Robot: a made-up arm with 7 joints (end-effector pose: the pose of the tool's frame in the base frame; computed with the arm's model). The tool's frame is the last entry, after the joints. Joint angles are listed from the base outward.
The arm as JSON. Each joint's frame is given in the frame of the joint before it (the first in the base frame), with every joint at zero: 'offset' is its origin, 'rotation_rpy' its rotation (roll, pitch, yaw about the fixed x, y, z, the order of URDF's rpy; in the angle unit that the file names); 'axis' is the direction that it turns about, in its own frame. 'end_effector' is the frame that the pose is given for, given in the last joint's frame.
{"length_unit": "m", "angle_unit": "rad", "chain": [
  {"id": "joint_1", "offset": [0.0, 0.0, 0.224], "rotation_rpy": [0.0, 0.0, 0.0], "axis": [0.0, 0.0, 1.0]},
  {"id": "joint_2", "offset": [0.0, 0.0, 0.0], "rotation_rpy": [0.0, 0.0, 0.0], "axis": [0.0, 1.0, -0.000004]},
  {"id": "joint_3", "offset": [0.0, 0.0, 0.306], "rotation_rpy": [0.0, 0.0, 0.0], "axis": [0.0, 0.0, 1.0]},
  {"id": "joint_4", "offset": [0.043, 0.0, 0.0], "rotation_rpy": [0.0, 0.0, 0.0], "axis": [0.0, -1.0, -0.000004]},
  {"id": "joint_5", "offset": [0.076, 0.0, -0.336], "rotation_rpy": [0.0, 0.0, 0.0], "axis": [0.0, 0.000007, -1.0]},
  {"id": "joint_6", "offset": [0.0, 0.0, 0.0], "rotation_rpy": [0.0, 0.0, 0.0], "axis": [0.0, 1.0, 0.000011]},
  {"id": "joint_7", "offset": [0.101, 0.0, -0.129], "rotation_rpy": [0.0, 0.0, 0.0], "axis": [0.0, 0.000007, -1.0]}
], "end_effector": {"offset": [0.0, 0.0, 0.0], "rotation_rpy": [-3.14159, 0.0, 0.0]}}
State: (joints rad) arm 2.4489 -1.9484 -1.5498 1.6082 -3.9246 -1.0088 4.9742
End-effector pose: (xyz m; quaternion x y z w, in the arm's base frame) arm 0.4024 0.1415 0.0216 -0.6316 0.5159 0.4598 0.3514
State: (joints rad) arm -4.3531 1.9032 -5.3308 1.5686 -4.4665 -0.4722 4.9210
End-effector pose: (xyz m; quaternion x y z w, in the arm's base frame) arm -0.3349 0.0910 -0.2451 0.7095 0.6261 -0.3057 0.1054
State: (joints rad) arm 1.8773 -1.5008 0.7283 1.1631 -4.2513 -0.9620 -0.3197
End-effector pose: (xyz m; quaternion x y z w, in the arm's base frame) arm -0.0678 -0.1831 0.5902 -0.3632 0.0475 -0.0106 0.9304
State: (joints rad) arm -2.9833 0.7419 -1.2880 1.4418 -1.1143 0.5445 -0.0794
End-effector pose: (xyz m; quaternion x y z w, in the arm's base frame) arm -0.4233 0.4608 0.3494 -0.0838 0.7371 0.6286 0.2334
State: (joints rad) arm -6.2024 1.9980 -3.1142 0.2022 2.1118 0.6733 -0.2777
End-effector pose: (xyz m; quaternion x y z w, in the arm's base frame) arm -0.0618 -0.0123 0.4925 -0.0470 -0.3803 0.8179 0.4293
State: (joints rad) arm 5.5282 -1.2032 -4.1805 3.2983 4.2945 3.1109 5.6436
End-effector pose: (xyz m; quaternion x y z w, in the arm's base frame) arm -0.3305 0.2512 0.5296 0.8361 0.0377 0.4361 0.3307
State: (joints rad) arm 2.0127 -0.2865 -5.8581 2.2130 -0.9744 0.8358 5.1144
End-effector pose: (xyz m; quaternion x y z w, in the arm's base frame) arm -0.2085 0.0993 0.9567 -0.1263 0.5607 0.8179 0.0261
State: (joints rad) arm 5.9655 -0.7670 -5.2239 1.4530 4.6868 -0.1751 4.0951
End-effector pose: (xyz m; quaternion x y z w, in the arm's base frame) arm 0.0309 0.5060 0.5528 -0.5945 0.2765 -0.1572 0.7385
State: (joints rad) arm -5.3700 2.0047 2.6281 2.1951 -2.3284 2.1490 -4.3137
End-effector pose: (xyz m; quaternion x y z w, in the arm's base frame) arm 0.2353 0.6482 0.0638 0.9612 -0.2256 -0.1259 0.0971
